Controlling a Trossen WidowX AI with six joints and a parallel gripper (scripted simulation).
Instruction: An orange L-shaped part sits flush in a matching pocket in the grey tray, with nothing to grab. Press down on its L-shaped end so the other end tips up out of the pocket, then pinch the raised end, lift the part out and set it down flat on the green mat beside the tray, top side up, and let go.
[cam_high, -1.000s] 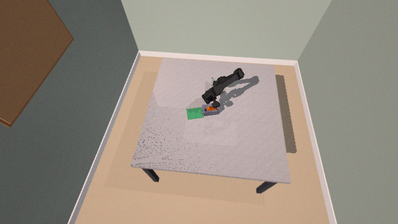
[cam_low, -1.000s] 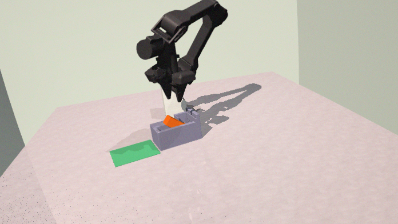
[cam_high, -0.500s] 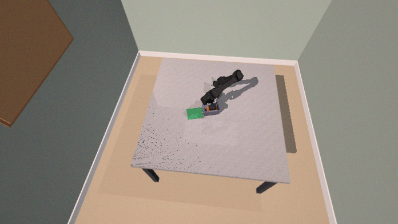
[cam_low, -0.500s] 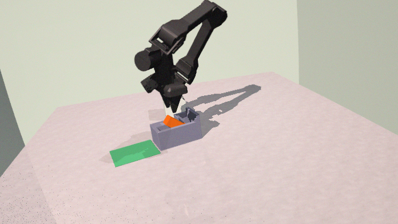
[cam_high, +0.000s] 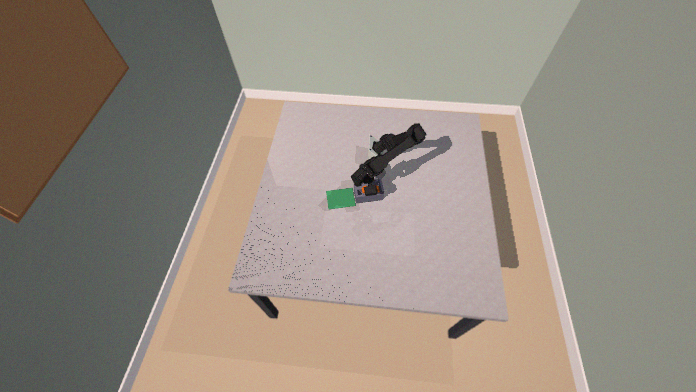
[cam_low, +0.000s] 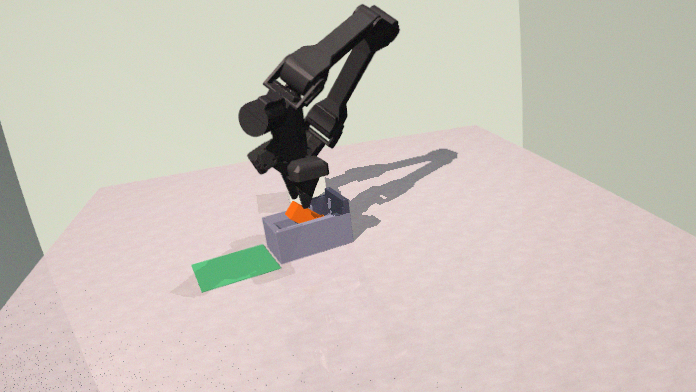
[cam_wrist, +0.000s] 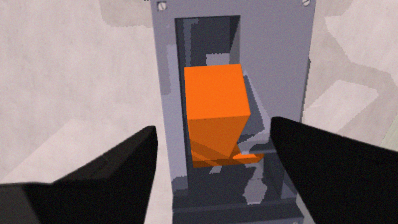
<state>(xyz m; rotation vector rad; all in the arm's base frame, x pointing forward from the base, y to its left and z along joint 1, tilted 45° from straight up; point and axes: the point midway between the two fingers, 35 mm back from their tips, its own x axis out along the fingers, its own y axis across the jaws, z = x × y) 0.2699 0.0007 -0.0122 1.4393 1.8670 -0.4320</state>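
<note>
My gripper tip is now 30 mm past the orange L-shaped part, 30 mm to the right of it and 50 mm above it. The rest, counted from my gripper tip: green mat (30 mm ahead, 140 mm to the right, 110 mm below).
</note>
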